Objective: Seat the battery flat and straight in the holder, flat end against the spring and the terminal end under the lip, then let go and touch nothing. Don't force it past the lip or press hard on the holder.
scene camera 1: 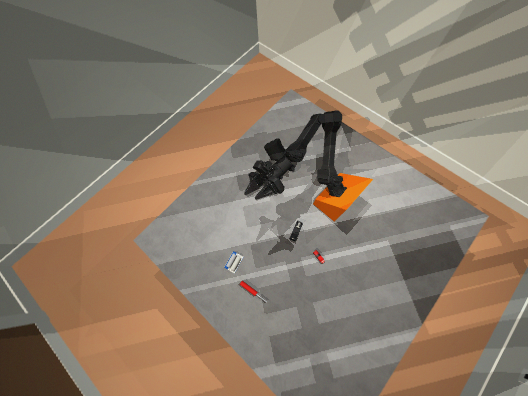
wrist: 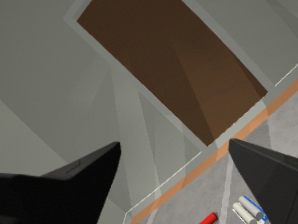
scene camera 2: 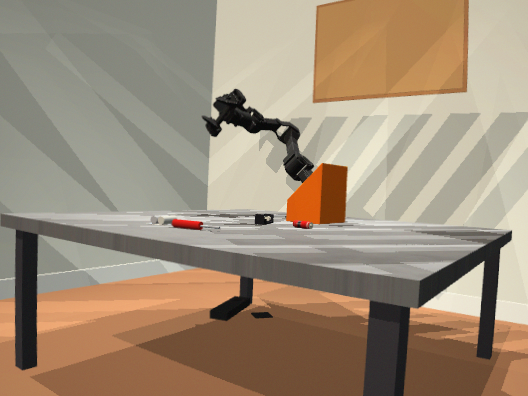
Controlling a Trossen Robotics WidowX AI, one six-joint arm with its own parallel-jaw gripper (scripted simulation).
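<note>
My gripper (scene camera 2: pixel 209 107) is open, and it's holding nothing. You'd also find the gripper in scene camera 1 (scene camera 1: pixel 249 196), and it's there in the wrist view (wrist: pixel 173 146) too.
</note>
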